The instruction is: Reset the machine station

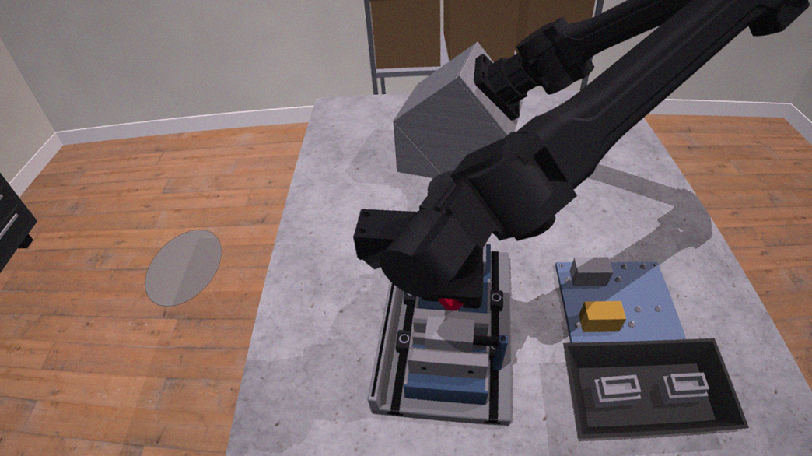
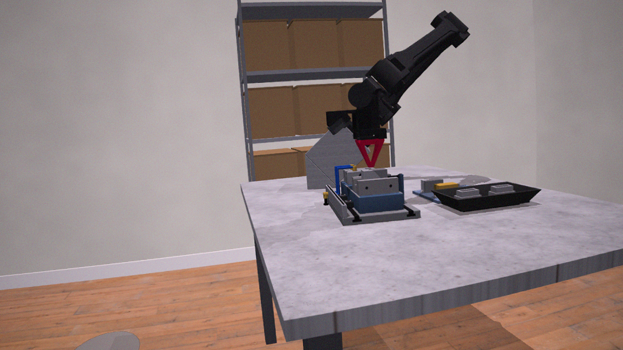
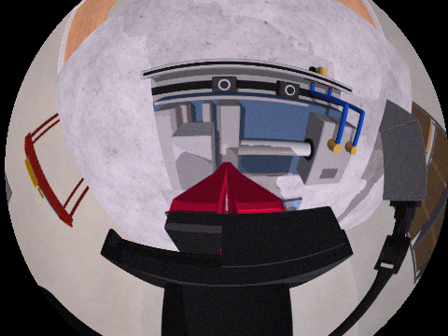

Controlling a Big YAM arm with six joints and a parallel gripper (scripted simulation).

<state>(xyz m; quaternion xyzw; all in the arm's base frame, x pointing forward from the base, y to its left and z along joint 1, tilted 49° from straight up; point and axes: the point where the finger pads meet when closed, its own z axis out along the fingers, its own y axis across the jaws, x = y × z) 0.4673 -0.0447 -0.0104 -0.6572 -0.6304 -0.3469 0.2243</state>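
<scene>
Right now my hand is 5 cm to the right of the work stop rod, 4 cm above it and 3 cm short of it. Also, from my hand: yellow brass blank: 23 cm to the left, 10 cm below, 7 cm behind; blue infeed plate: 27 cm to the left, 12 cm below, 12 cm behind.
</scene>
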